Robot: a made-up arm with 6 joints.
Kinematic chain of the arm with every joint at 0, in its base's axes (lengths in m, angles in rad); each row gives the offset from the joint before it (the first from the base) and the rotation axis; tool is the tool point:
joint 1: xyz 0 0 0.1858 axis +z
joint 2: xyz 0 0.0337 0 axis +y
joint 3: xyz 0 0 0.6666 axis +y
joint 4: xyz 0 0 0.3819 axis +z
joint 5: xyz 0 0 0 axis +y
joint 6: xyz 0 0 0.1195 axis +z
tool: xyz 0 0 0
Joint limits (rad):
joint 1: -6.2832..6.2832
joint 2: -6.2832..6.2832
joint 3: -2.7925..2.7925
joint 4: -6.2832..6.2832
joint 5: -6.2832..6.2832
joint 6: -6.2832..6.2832
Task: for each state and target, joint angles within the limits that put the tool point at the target. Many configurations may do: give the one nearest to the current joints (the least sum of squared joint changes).
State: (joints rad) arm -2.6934 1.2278 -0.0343 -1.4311 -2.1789 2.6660
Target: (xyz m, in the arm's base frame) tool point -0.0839 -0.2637 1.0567
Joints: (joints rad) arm -2.3274 0.5222 -0.7120 -1.2744 -2.2857 2.6660
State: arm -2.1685 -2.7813 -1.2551 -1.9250 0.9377 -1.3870
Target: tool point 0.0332 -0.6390 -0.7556
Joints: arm -1.5108 -3.5682 -0.3759 -1.8782 0.3481 -1.3870
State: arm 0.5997 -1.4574 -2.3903 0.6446 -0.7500 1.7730
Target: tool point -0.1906 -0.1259 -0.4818
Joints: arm 0.5613 -2.0891 -1.7585 0.6803 -0.5428 1.7730
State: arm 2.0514 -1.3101 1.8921 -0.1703 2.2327 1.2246
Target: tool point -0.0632 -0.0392 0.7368
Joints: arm 1.8517 -0.5861 1.8714 0.3546 1.9903 1.2246
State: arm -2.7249 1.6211 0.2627 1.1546 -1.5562 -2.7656
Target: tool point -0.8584 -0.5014 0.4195
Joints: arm -2.5412 1.3200 0.1896 1.1500 -1.8468 -2.7656
